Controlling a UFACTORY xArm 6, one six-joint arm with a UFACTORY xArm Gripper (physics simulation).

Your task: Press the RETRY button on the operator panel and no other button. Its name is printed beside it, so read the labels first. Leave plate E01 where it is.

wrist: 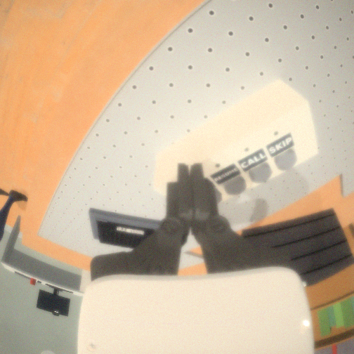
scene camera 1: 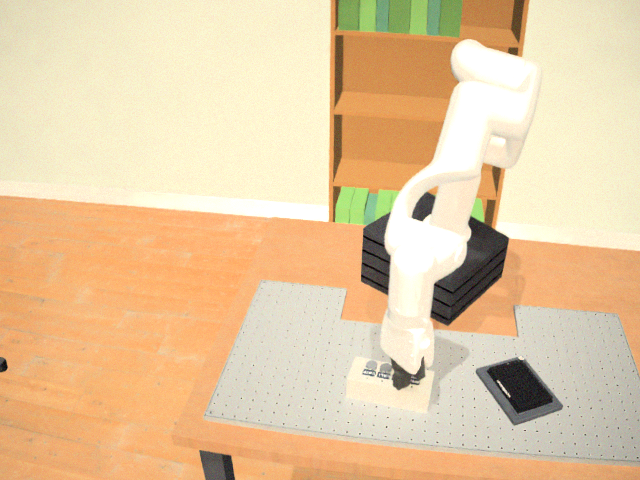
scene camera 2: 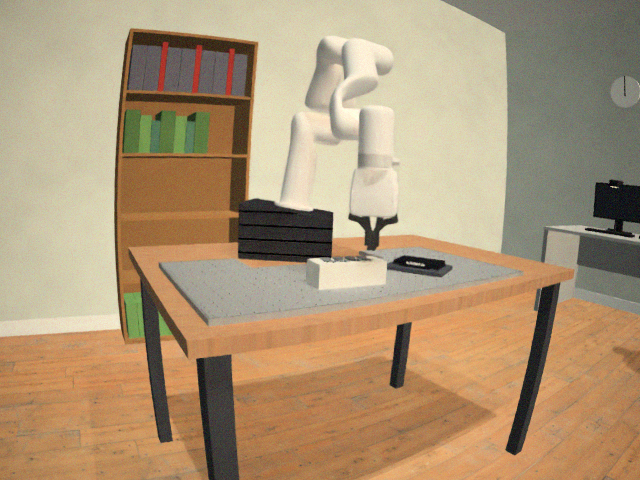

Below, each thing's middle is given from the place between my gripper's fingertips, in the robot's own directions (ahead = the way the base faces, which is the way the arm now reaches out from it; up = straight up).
Now: the cream operator panel point(scene camera 1: 375, 386) 5 cm behind my hand, 3 cm to the right of it and 6 cm below it. Round my hand: holder point(scene camera 1: 502, 401) (15 cm behind, 23 cm to the left, 8 cm below).
